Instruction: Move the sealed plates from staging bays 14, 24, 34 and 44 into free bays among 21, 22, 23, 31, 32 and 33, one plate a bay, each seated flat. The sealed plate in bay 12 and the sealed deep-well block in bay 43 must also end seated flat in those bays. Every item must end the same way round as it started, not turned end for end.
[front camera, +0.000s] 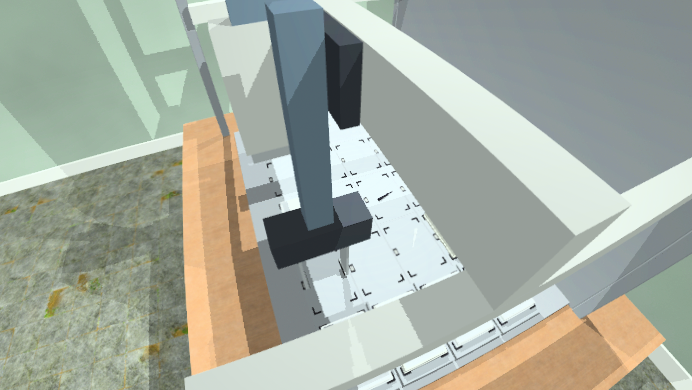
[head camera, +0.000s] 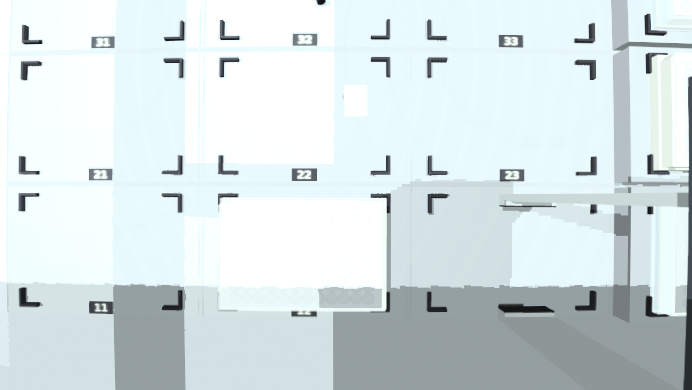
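Seen in the pictures: gripper, fingertip midpoint: (front camera: 324, 274) (head camera: 522, 256); robot's base, origin of the base link: (front camera: 267, 164) (head camera: 26, 302).
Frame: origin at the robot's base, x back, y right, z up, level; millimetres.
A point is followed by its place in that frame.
Note:
My gripper (front camera: 324, 274) {x -392, y -43, z 15 mm} (head camera: 526, 256) {x -392, y -43, z 15 mm} hangs over bay 13 with nothing between its jaws. The jaws look drawn in, slightly closer together than a plate's width, so I read it as shut. The sealed plate of bay 12 (head camera: 302, 250) {x -229, y -47, z 14 mm} lies square between its corner marks, left of my gripper in the head view. Sealed plates in bay 14 (head camera: 670, 260) {x -494, y -42, z 27 mm}, bay 24 (head camera: 662, 112) {x -494, y -149, z 22 mm} (front camera: 425, 360) {x -616, y -148, z 29 mm} and bay 34 (head camera: 677, 12) {x -500, y -220, z 29 mm} (front camera: 475, 337) {x -620, y -255, z 20 mm} show partly. Another sealed plate (front camera: 517, 317) {x -624, y -359, z 14 mm} is in bay 44. The deep-well block (front camera: 440, 237) {x -401, y -322, z 8 mm} in bay 43 is mostly hidden by the gantry beam.
A dark screwdriver-like tool (front camera: 385, 196) {x -237, y -258, z 4 mm} (head camera: 321, 2) {x -241, y -239, z 4 mm} lies in bay 32. A pale thin streak (front camera: 414, 237) {x -376, y -267, z 5 mm} shows in bay 33. A small white square (head camera: 355, 100) {x -268, y -162, z 1 mm} shows in bay 22. The pale gantry beam (front camera: 480, 185) crosses above the deck. The parked stage (front camera: 250, 100) stands behind my gripper.

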